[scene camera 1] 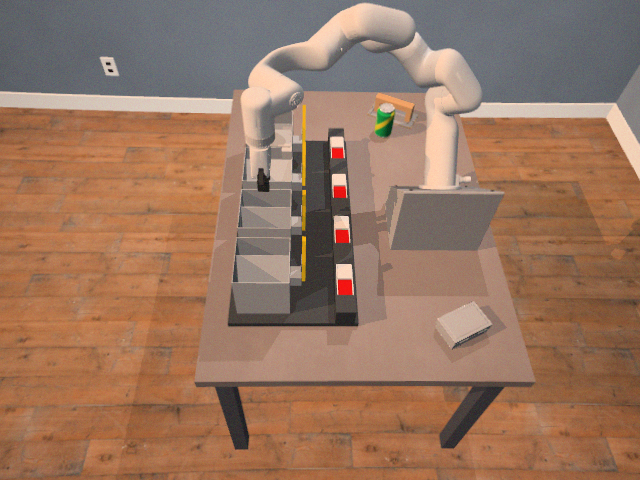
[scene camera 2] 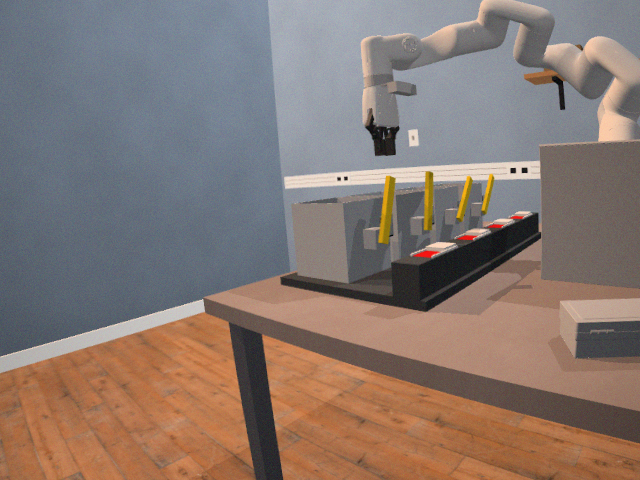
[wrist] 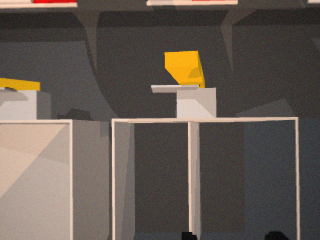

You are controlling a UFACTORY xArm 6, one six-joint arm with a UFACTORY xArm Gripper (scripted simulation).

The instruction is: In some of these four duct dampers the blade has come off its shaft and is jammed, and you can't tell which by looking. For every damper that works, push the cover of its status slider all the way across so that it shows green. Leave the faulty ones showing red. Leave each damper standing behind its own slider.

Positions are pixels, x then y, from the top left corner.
Scene:
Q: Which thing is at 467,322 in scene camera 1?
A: A grey box.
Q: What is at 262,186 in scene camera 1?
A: The gripper.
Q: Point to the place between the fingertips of the gripper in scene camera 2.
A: At 385,155

